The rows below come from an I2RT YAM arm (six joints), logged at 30 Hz.
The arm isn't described. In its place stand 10 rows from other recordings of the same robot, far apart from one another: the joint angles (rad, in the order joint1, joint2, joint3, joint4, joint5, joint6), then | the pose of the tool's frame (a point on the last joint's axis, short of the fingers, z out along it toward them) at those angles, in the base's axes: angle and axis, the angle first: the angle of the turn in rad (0 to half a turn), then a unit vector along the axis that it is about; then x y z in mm.
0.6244 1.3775 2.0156 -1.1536 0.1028 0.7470 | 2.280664 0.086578 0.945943 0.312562 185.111 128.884 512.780
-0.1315 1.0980 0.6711 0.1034 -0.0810 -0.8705 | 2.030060 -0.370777 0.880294 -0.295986 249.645 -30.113 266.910
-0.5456 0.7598 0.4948 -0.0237 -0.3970 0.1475 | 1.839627 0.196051 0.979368 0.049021 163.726 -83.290 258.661
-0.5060 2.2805 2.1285 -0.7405 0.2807 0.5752 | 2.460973 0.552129 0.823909 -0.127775 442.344 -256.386 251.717
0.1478 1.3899 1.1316 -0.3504 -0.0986 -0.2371 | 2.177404 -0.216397 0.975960 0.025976 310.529 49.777 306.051
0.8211 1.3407 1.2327 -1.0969 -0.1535 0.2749 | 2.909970 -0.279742 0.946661 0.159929 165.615 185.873 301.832
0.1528 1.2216 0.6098 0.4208 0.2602 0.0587 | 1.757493 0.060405 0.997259 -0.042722 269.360 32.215 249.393
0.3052 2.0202 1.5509 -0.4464 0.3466 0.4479 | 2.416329 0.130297 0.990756 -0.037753 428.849 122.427 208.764
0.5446 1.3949 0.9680 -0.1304 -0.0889 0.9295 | 2.462832 0.154719 0.913572 0.376095 267.411 165.666 268.708
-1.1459 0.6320 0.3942 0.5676 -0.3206 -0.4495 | 1.785390 0.094740 0.749712 -0.654947 76.675 -142.248 304.967
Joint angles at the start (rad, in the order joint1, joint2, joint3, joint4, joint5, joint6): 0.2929, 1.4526, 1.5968, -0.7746, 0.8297, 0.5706
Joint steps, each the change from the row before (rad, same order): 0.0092, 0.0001, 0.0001, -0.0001, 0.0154, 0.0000; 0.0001, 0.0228, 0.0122, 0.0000, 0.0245, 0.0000; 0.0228, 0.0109, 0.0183, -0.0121, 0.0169, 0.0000; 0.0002, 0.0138, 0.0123, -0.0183, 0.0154, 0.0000; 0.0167, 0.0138, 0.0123, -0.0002, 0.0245, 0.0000; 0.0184, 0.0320, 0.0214, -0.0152, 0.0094, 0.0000; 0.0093, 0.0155, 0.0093, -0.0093, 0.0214, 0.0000; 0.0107, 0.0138, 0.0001, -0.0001, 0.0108, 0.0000; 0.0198, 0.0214, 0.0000, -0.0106, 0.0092, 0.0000
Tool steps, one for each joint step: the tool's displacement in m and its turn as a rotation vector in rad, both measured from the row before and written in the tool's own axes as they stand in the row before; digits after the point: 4 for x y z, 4 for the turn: 0.0007, 0.0013, -0.0019, 0.0046, -0.0076, -0.0037; 0.0009, 0.0044, 0.0044, 0.0243, -0.0074, -0.0081; 0.0002, 0.0055, -0.0048, -0.0052, -0.0056, -0.0124; 0.0007, 0.0017, 0.0019, 0.0195, 0.0021, -0.0155; 0.0008, 0.0055, -0.0020, 0.0057, -0.0122, -0.0076; 0.0040, 0.0099, 0.0007, -0.0008, 0.0078, -0.0276; 0.0021, 0.0043, 0.0003, 0.0143, -0.0042, -0.0161; 0.0039, 0.0053, 0.0006, 0.0034, 0.0003, -0.0153; 0.0074, 0.0085, -0.0002, -0.0008, 0.0088, -0.0339
